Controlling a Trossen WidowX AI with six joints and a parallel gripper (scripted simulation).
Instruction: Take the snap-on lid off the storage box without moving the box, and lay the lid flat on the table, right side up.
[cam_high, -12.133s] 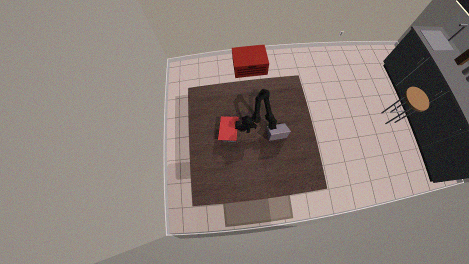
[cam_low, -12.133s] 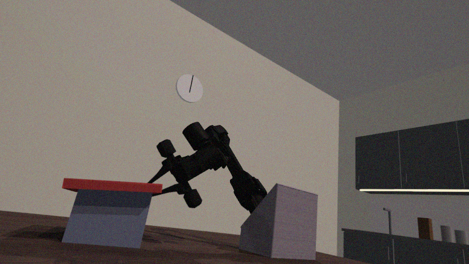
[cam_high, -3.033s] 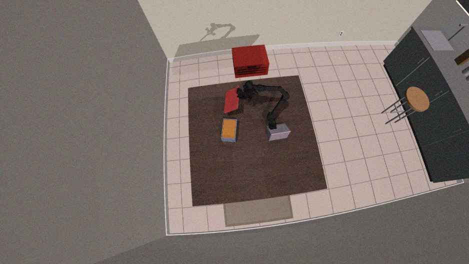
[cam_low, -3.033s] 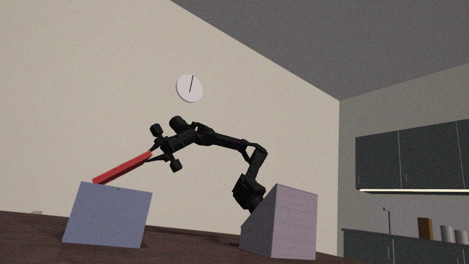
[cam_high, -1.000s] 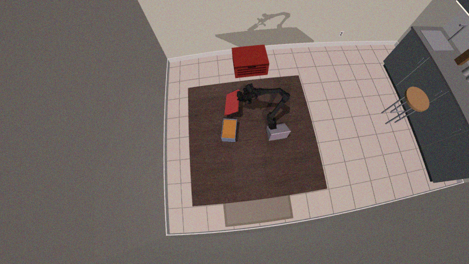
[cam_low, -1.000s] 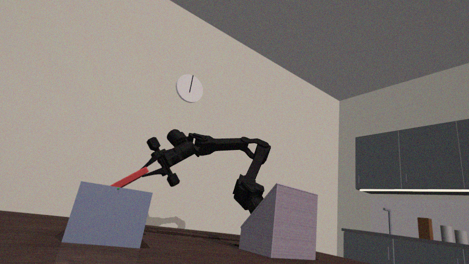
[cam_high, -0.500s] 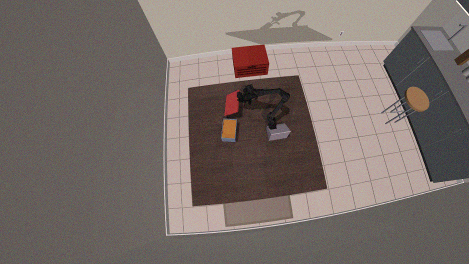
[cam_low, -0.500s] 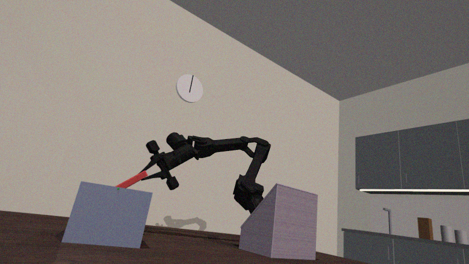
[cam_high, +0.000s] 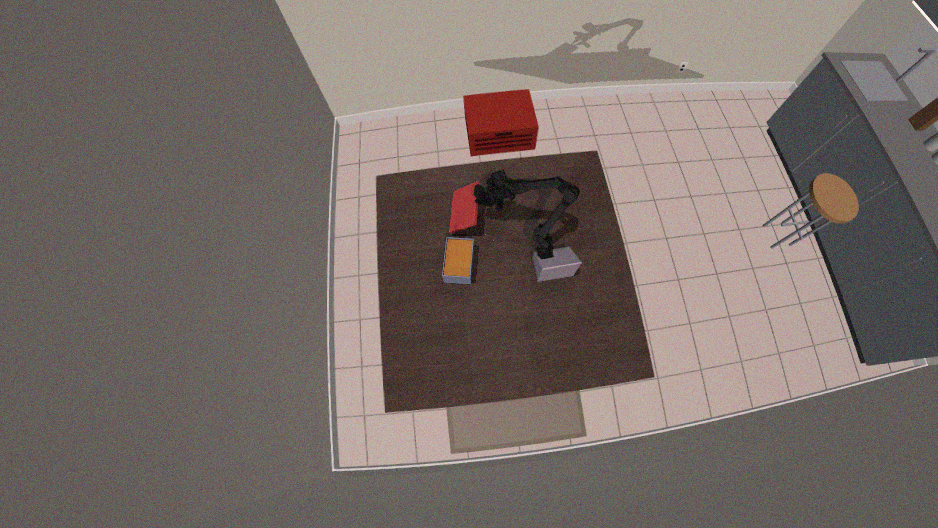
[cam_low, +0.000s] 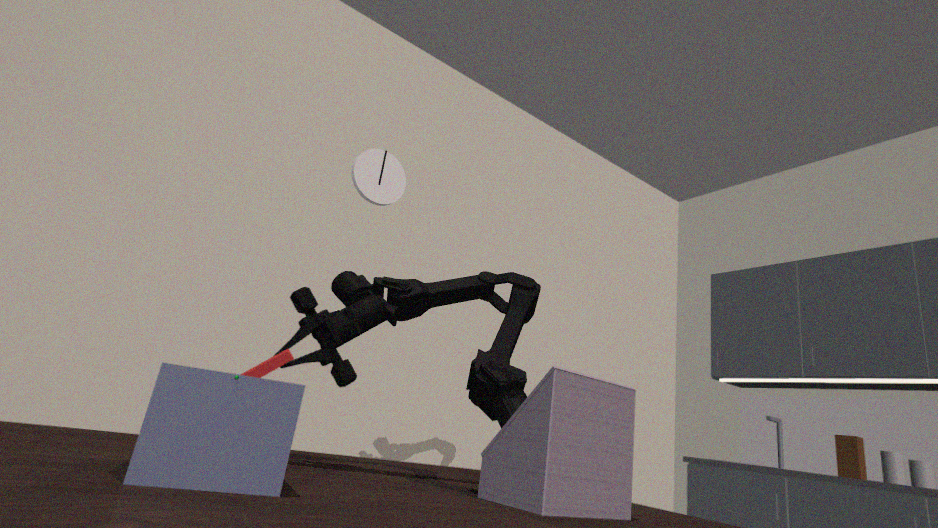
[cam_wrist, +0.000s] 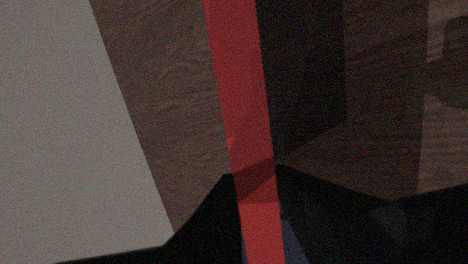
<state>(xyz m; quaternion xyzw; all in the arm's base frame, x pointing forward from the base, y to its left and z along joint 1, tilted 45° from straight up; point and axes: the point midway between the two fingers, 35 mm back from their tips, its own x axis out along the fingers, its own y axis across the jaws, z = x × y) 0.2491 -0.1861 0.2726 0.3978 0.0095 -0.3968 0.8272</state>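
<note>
The red lid is 60 mm ahead of my gripper tip, 50 mm below it and 20 mm to the right of it. From my gripper tip the other things lie so: blue-grey storage box (240 mm to the left, 150 mm ahead, 100 mm below).
</note>
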